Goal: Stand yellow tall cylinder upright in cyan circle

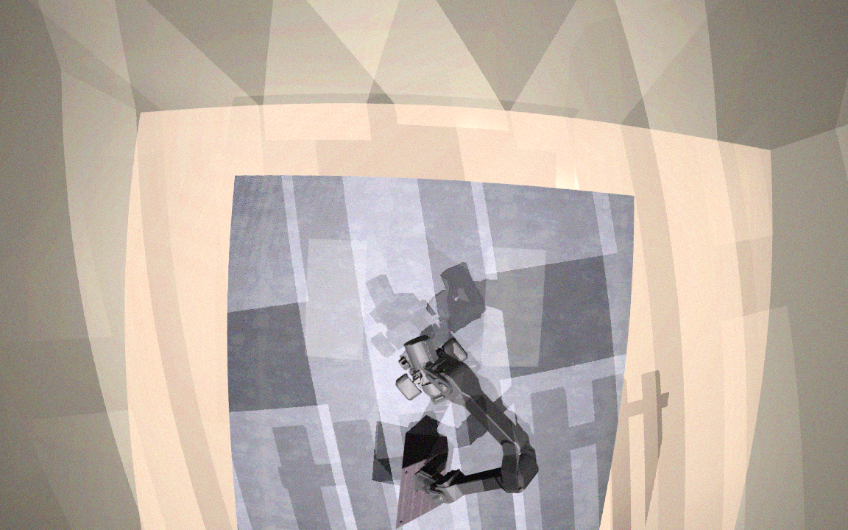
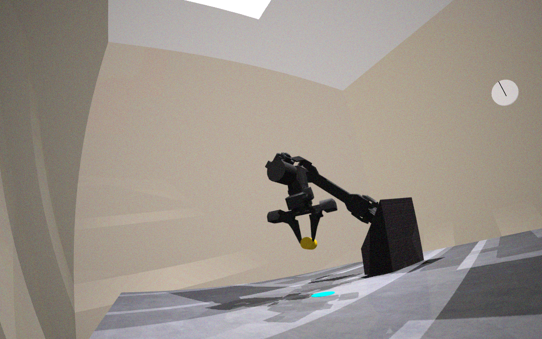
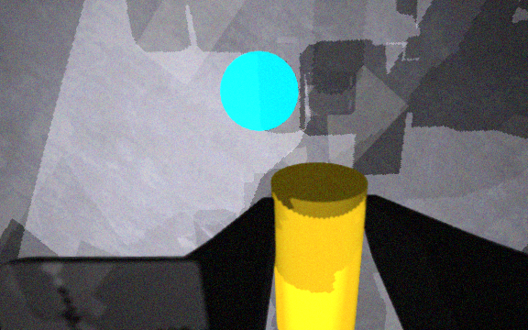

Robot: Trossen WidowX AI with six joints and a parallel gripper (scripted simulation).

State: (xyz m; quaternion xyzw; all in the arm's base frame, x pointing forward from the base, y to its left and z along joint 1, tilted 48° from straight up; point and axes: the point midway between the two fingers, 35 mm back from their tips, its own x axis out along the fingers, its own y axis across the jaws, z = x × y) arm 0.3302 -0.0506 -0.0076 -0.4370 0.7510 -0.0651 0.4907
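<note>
My gripper tip is 2 cm past the yellow tall cylinder and 1 cm to the left of it. Also, from my gripper tip: cyan circle: 14 cm below, 4 cm to the left.
</note>
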